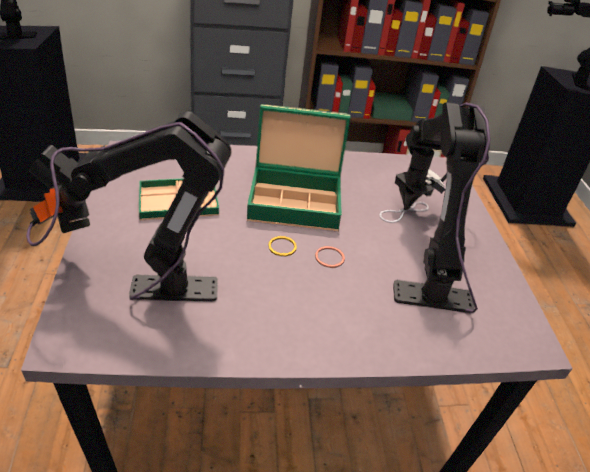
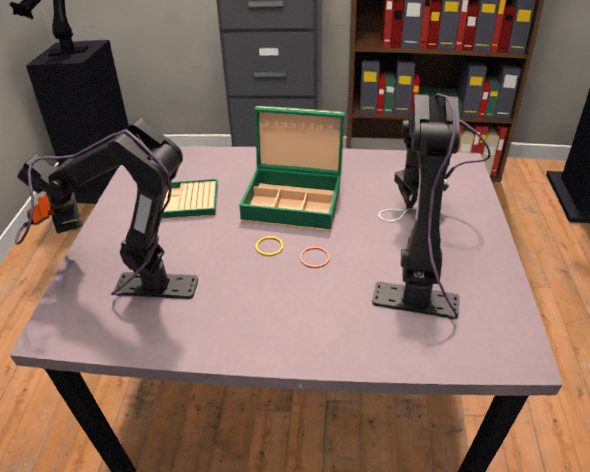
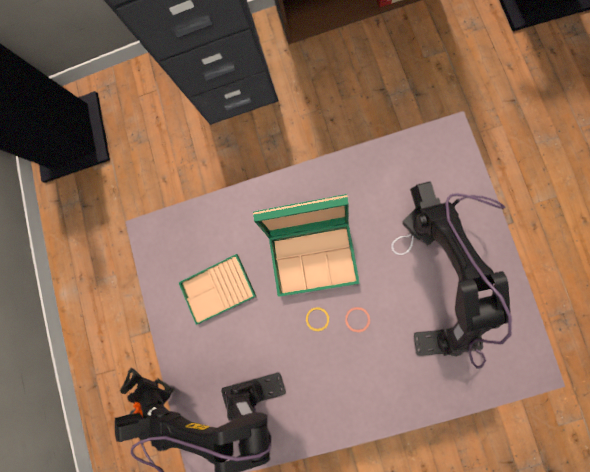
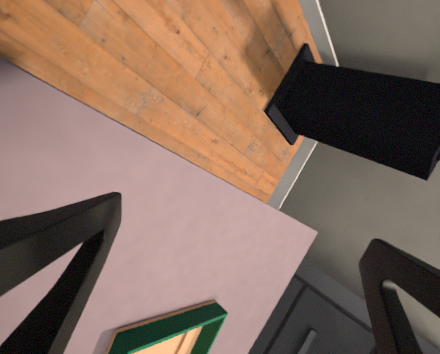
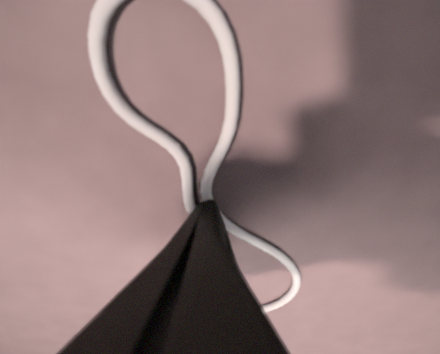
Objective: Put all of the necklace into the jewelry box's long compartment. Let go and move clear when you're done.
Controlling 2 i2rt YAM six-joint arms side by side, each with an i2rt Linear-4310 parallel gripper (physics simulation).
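Places are measured from the left arm's base along level axes (x back, y left, z down), in metres.
Pixels of known places: left gripper, fingertip midpoint: [image 3: 143, 374] [image 4: 245, 229]; right gripper, fingertip midpoint: [image 1: 406, 209] [image 2: 409, 208] [image 3: 415, 230] [image 5: 210, 211]; left arm's base, link origin: [image 1: 174, 289] [image 2: 156, 286] [image 3: 253, 390]; right arm's base, link origin: [image 1: 433, 297] [image 2: 415, 301] [image 3: 447, 340].
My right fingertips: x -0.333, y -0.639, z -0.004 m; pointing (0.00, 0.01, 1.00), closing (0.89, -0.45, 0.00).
For each thing: its top centre in the pictures, then the offset to it from my right fingertips.
- green tray with slots, top centre: [image 1: 178, 193] [image 2: 179, 195] [image 3: 215, 289] dx -0.007, dy +0.662, dz -0.022 m
- yellow ring, top centre: [image 1: 282, 245] [image 2: 269, 245] [image 3: 317, 319] dx +0.175, dy +0.378, dz -0.001 m
- pink ring, top centre: [image 2: 314, 256] [image 1: 330, 256] [image 3: 357, 319] dx +0.211, dy +0.258, dz -0.001 m
The white necklace [image 1: 391, 221] [image 2: 392, 221] [image 3: 401, 254] [image 5: 232, 90] is bunched into a figure-eight at the right of the table, with a loop on each side of its narrow waist. My right gripper [image 1: 407, 206] [image 2: 410, 204] [image 5: 210, 211] is shut on that waist, low at the table; its fingertips hide the pinched strands. The open green jewelry box [image 1: 295, 218] [image 2: 286, 217] [image 3: 317, 289] stands at the middle, lid up. Its long compartment [image 3: 311, 242] runs along the back, behind three small ones, and holds no necklace. My left gripper [image 3: 150, 382] [image 4: 245, 229] is open and empty, past the table's left edge.
A green tray with slots [image 1: 155, 215] [image 2: 192, 215] [image 3: 226, 311] [image 4: 165, 327] lies left of the box. A yellow ring [image 1: 282, 255] [image 2: 269, 254] [image 3: 317, 330] and a pink ring [image 1: 330, 266] [image 2: 314, 266] [image 3: 358, 331] lie in front of the box.
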